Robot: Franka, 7 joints.
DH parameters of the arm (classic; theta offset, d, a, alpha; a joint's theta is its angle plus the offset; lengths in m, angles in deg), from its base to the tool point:
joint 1: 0 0.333 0 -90
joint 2: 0 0 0 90
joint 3: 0 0.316 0.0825 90
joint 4: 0 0 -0.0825 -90
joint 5: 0 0.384 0 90
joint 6: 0 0 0.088 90
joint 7: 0 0.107 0 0
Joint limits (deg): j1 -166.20..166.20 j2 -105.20..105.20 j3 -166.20..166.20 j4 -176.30..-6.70 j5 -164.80..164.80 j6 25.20..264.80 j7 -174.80..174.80
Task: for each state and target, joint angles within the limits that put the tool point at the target. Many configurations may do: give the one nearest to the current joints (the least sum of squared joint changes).
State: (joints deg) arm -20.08 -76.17 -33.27 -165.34 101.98 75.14 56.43
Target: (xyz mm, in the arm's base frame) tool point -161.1 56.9 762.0
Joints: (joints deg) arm -26.70 -104.21 -18.86 -141.48 106.22 67.19 56.43
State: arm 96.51 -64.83 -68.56 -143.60 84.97 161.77 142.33
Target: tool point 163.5 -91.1 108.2
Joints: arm 70.58 -39.02 -110.00 -172.01 91.04 182.70 142.33
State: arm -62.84 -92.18 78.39 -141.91 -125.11 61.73 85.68
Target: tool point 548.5 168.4 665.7
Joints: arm -98.90 -72.21 73.79 -107.53 -134.76 79.05 85.68
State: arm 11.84 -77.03 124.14 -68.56 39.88 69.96 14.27
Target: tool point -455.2 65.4 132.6
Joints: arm 30.34 -61.20 131.04 -99.90 32.96 46.41 14.27
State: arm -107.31 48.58 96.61 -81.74 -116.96 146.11 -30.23
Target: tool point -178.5 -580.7 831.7
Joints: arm -157.44 62.47 115.77 -67.57 -116.48 156.25 -30.23
